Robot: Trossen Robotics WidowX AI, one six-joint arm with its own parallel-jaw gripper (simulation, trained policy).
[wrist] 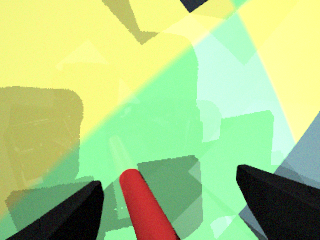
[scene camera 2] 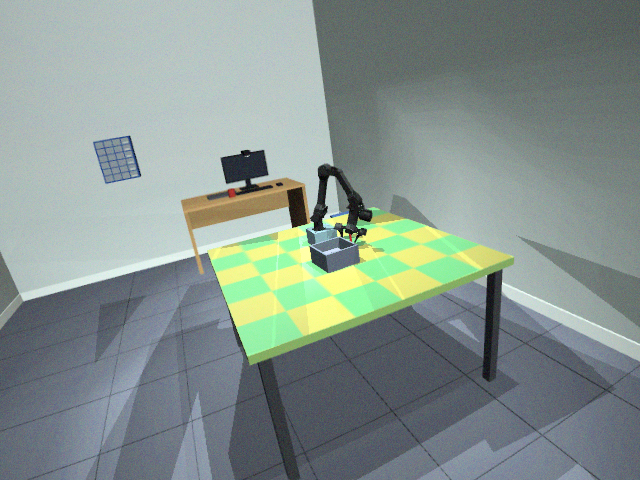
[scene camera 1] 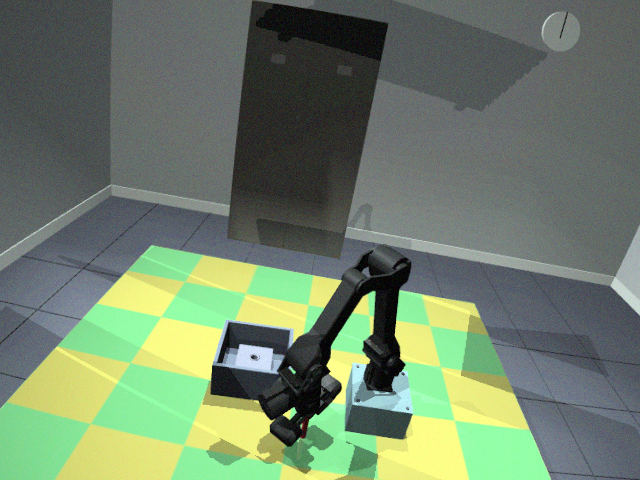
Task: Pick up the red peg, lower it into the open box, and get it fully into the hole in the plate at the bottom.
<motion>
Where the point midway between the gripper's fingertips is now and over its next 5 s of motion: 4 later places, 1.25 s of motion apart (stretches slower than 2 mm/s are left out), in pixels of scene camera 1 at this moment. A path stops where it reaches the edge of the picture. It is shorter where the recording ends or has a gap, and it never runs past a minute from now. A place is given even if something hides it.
My gripper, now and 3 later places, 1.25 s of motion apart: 307,424; 289,385; 256,346; 242,346
</motion>
